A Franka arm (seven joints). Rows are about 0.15 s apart.
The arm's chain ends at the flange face. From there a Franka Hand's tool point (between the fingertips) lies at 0.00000 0.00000 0.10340 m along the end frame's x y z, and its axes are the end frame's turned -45 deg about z.
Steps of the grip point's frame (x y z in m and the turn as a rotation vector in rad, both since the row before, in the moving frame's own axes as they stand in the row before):
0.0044, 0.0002, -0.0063, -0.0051, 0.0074, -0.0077
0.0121, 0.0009, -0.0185, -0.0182, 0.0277, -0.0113
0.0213, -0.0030, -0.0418, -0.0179, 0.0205, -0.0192
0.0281, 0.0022, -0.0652, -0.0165, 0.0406, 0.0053
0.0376, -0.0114, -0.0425, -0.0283, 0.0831, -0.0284
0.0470, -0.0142, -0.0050, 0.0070, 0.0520, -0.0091
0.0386, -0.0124, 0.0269, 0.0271, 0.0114, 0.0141
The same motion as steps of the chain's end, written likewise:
0.0023, -0.0028, -0.0063, 0.0016, 0.0088, -0.0077
0.0058, -0.0072, -0.0184, 0.0067, 0.0325, -0.0113
0.0101, -0.0170, -0.0418, 0.0018, 0.0272, -0.0192
0.0172, -0.0166, -0.0651, 0.0170, 0.0404, 0.0053
0.0104, -0.0305, -0.0421, 0.0387, 0.0788, -0.0284
0.0199, -0.0389, -0.0049, 0.0417, 0.0318, -0.0091
0.0197, -0.0332, 0.0269, 0.0272, -0.0111, 0.0141

